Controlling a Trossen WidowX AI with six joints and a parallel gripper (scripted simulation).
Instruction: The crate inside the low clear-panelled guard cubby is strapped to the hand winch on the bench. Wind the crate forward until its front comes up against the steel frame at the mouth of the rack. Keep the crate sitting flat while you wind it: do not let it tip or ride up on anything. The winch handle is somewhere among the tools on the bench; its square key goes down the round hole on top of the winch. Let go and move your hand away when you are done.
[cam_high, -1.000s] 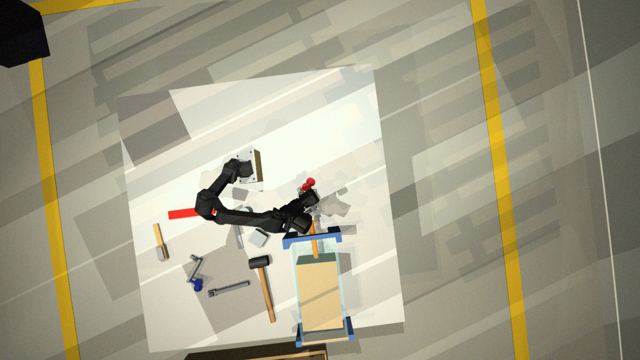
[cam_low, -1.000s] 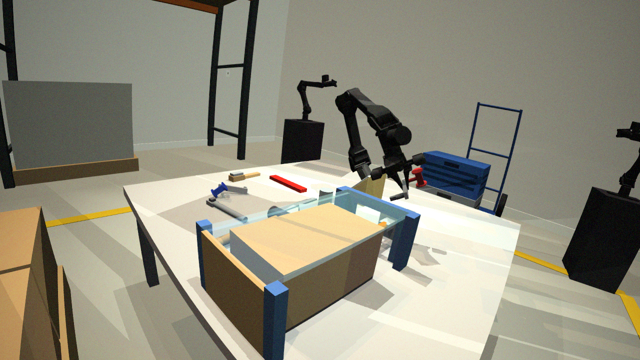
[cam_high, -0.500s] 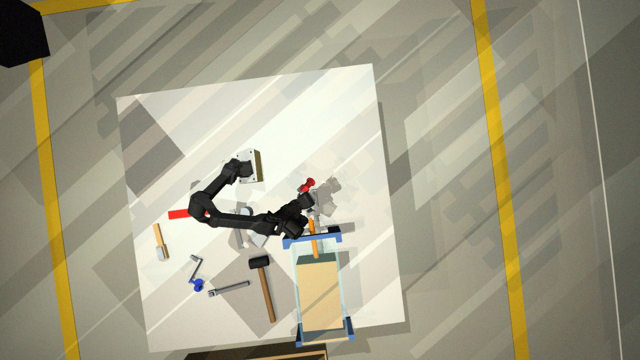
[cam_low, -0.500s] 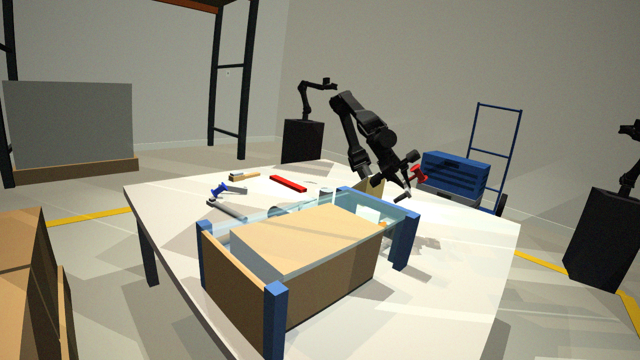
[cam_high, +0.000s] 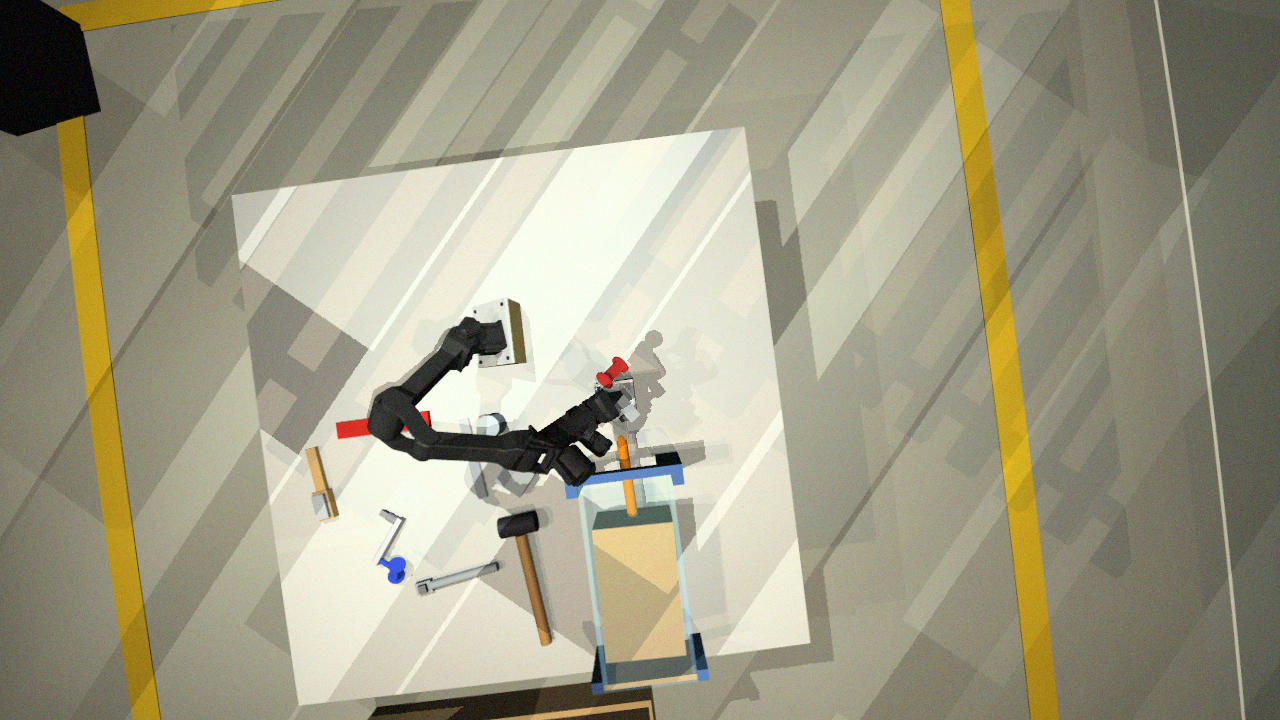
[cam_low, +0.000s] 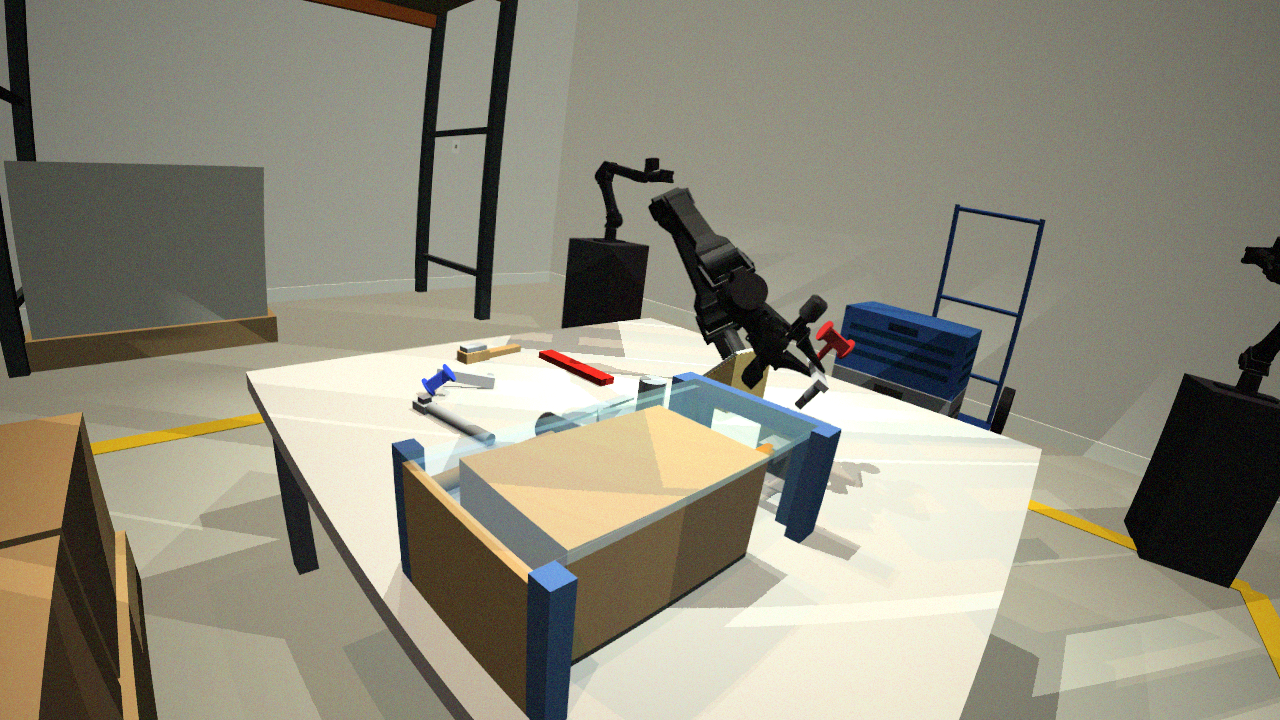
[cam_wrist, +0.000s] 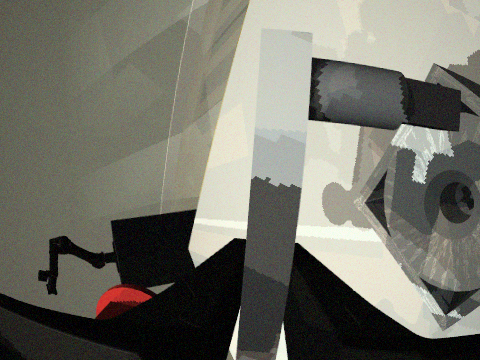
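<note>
The red knob is 50 mm behind my gripper tip, 10 mm to the right of it and 40 mm above it. Round my gripper tip: grey block 140 mm ahead, 310 mm to the right, 160 mm below; then winch 20 mm to the right, 140 mm below; then red-knobbed winch handle 10 mm behind, 10 mm to the right, 10 mm above.
</note>
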